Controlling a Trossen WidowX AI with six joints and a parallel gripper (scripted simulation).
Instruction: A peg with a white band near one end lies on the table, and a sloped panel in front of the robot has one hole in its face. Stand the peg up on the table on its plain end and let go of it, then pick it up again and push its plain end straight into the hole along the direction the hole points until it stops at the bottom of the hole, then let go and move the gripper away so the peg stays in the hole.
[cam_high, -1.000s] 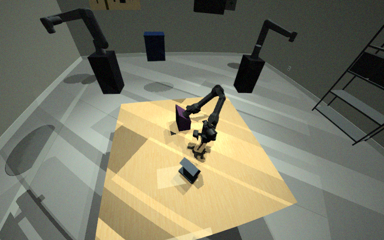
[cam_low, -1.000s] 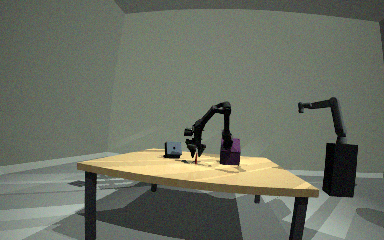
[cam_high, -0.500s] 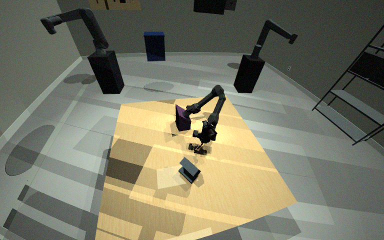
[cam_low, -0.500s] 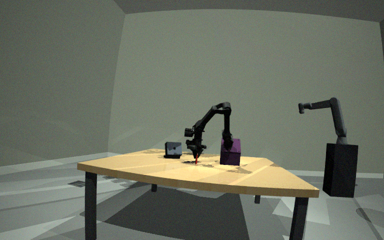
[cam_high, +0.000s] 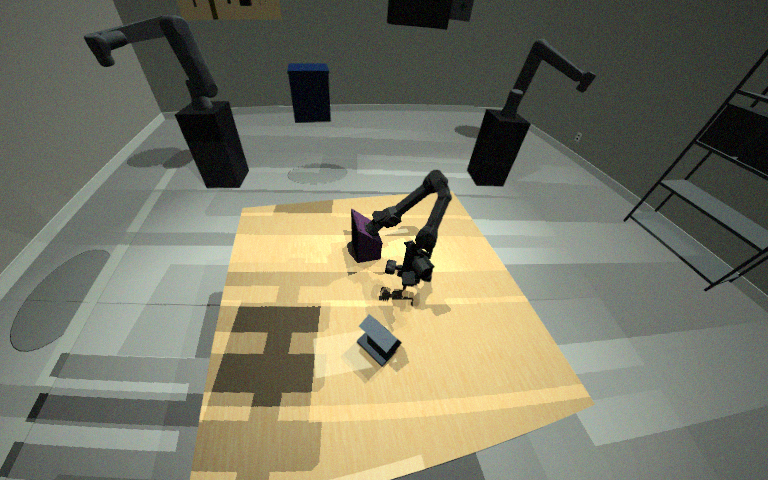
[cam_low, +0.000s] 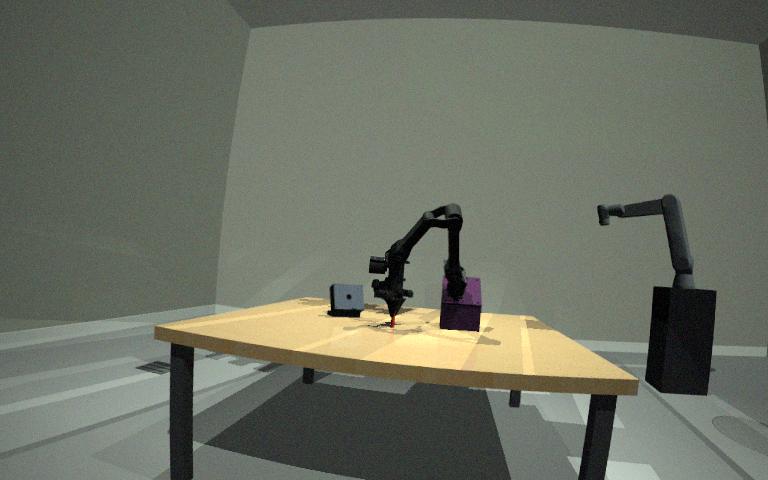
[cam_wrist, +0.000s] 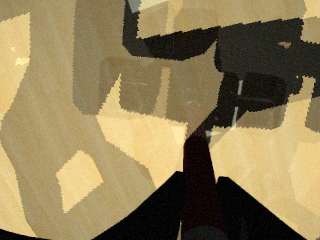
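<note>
My gripper tip is now 240 mm short of the grey sloped panel, 130 mm to the left of it and 40 mm below it. From my gripper tip the other things lie so: red peg: 20 mm above.
</note>
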